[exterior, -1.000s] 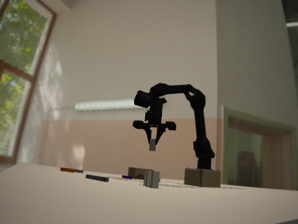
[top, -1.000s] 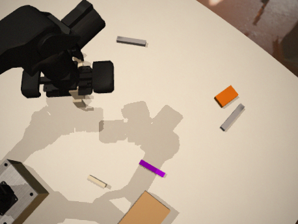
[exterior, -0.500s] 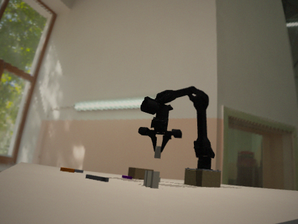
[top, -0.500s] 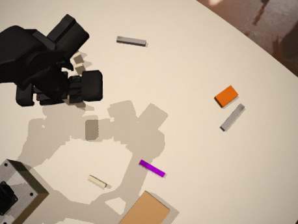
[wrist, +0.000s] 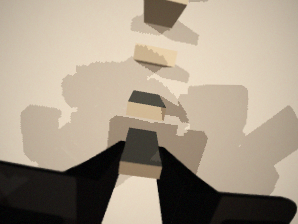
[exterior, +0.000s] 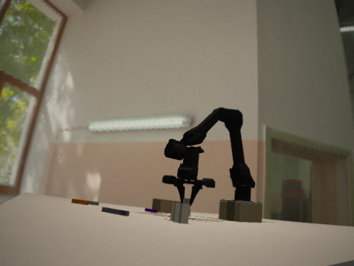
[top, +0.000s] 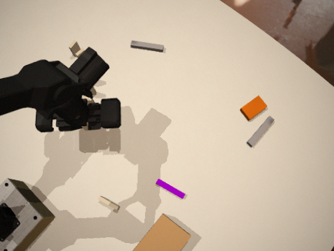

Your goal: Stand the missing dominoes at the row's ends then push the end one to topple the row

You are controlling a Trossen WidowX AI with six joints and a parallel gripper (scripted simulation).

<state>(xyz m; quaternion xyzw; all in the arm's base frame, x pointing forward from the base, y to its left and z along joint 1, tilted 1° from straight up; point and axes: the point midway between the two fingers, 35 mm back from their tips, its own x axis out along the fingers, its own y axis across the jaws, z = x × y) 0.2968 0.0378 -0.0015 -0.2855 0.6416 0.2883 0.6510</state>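
Now: the purple bar 250 mm to the right of my gripper tip, 40 mm below it and 40 mm ahead of it. From my gripper tip the other things lie so: orange block 340 mm ahead, 260 mm to the right, 40 mm below; then box 320 mm to the right, 70 mm behind, 20 mm below.
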